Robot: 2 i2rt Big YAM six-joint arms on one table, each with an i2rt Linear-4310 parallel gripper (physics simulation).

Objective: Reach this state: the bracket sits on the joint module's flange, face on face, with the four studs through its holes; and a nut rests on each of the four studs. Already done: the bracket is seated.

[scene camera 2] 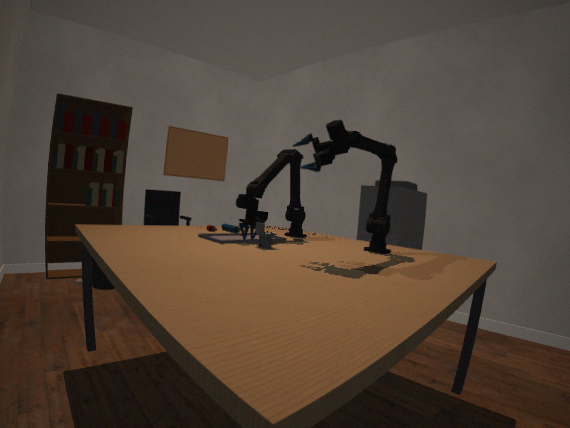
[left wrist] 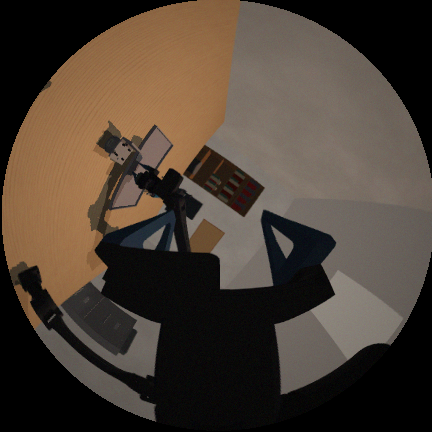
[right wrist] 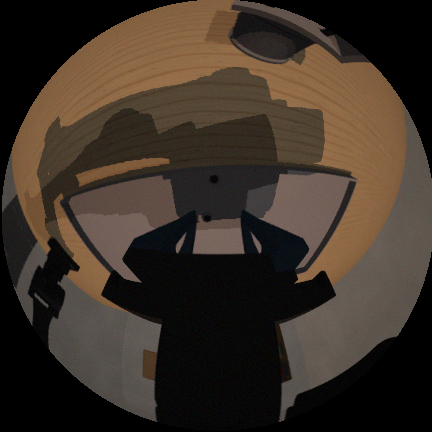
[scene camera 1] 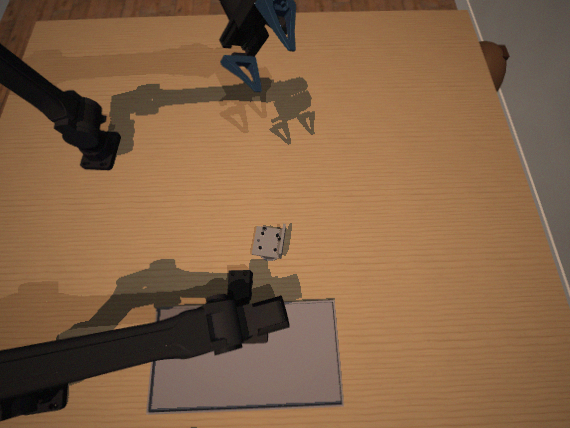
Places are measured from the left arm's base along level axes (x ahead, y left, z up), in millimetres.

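Pixels of known places: left gripper, fingertip midpoint: (scene camera 2: 296, 156) (left wrist: 217, 214) (scene camera 1: 274, 72); right gripper, fingertip midpoint: (left wrist: 135, 166) (right wrist: 218, 214); left arm's base, origin of the base link: (scene camera 2: 377, 251) (scene camera 1: 102, 151); right arm's base, origin of the base link: (scene camera 2: 295, 236) (right wrist: 63, 253).
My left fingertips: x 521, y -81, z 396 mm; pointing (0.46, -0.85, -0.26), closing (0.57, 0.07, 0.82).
For each thing: its middle in the pictures, then the offset to it from my left fingertips. "pt": a spot on its surface instead. Level surfaces: height alone.
- grey bracket, body centre: (scene camera 1: 268, 239) (left wrist: 124, 153) (scene camera 2: 266, 229) dx -13, dy -185, dz -314 mm
- grey mat, its level: dz -392 mm
- small dark nut, body centre: (right wrist: 206, 216) dx -55, dy -374, dz -389 mm
- second nut, body centre: (right wrist: 213, 178) dx -50, dy -333, dz -389 mm
- joint module's round body, surface spot: (right wrist: 264, 40) pt dx -22, dy -212, dz -368 mm
- red object, body centre: (scene camera 2: 212, 228) dx -17, dy -734, dz -379 mm
- blue object, body centre: (scene camera 2: 233, 228) dx -148, dy -712, dz -376 mm
The grey bracket (scene camera 1: 268, 241) sits on the joint module near the table's middle, showing four dark dots on its top face; it also shows in the left wrist view (left wrist: 120, 149). My right gripper (right wrist: 218, 214) hangs low over the far edge of the grey mat (scene camera 1: 246, 354), fingers partly apart. A small dark nut (right wrist: 206, 217) lies on the mat between its fingertips, near one finger and not clamped. A second nut (right wrist: 213, 179) lies just beyond on the mat. My left gripper (scene camera 1: 265, 50) is wide open and empty, high above the table's far side.
The joint module's round body (right wrist: 264, 40) is at the top of the right wrist view. A red object (scene camera 2: 211, 228) and a blue object (scene camera 2: 229, 228) lie behind the mat. The left arm's base (scene camera 1: 97, 156) stands at the far left.
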